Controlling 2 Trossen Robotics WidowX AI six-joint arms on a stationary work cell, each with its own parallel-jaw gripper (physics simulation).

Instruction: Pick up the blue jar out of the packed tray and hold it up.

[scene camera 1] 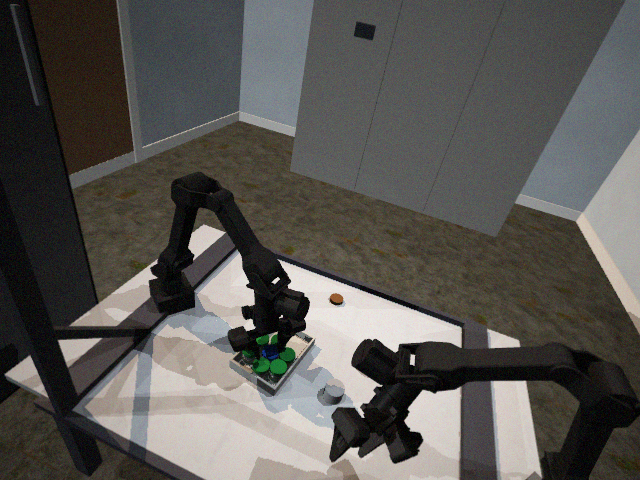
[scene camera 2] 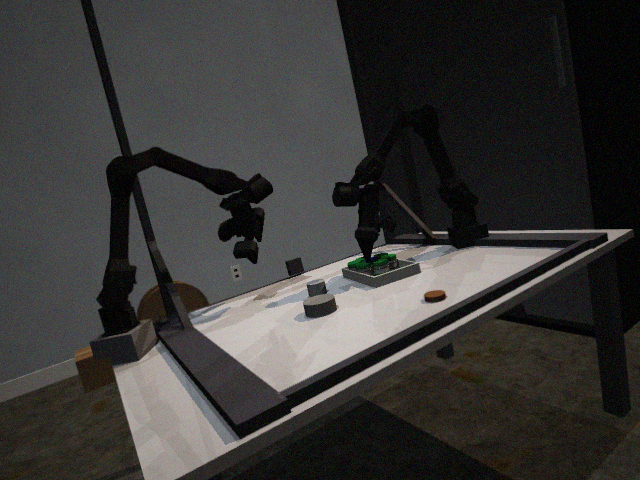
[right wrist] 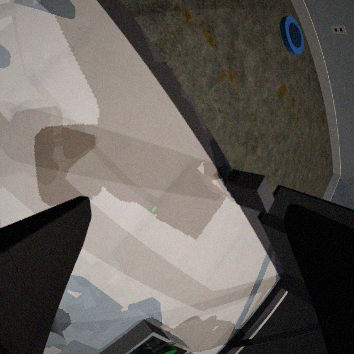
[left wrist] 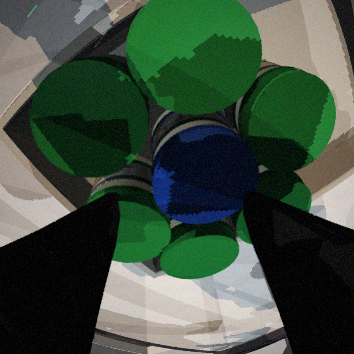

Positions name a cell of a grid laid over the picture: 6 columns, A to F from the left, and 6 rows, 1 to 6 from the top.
Scene:
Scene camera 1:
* my left gripper: C5
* my right gripper: D6

